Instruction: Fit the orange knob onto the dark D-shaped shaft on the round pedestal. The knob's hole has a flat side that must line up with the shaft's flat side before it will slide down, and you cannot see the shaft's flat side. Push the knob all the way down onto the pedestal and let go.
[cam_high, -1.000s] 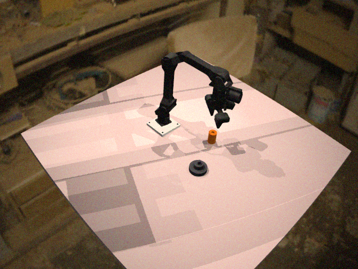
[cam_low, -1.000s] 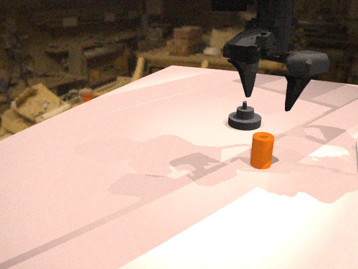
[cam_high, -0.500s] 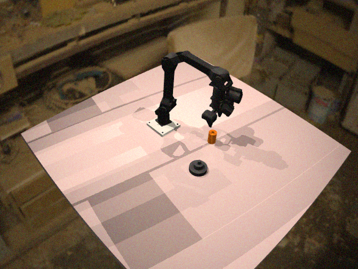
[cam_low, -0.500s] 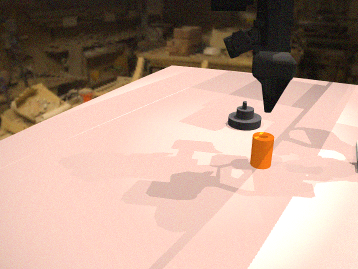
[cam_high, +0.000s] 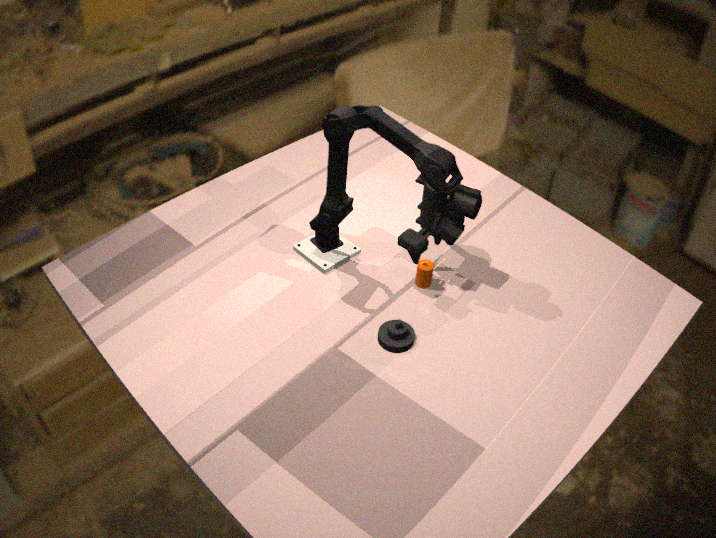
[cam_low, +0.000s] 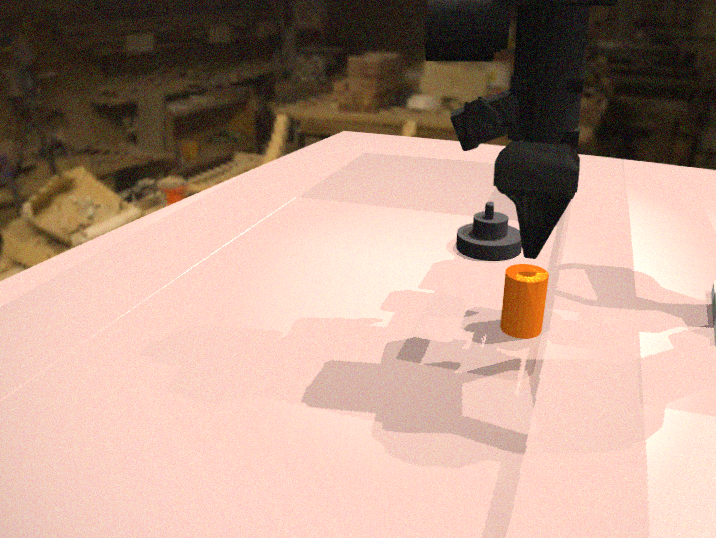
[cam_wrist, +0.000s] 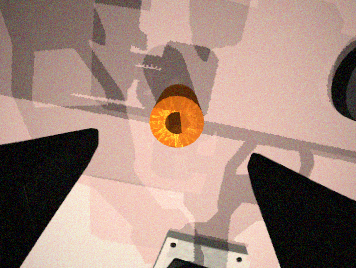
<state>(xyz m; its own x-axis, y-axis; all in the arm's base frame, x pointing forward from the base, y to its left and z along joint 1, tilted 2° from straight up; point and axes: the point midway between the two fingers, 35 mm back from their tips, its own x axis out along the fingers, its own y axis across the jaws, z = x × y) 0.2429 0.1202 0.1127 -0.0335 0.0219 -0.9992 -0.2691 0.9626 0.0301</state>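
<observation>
Now: the orange knob 60 mm below my gripper tip. Also, from my gripper tip: pedestal (110 mm ahead, 170 mm to the right, 60 mm below).
</observation>
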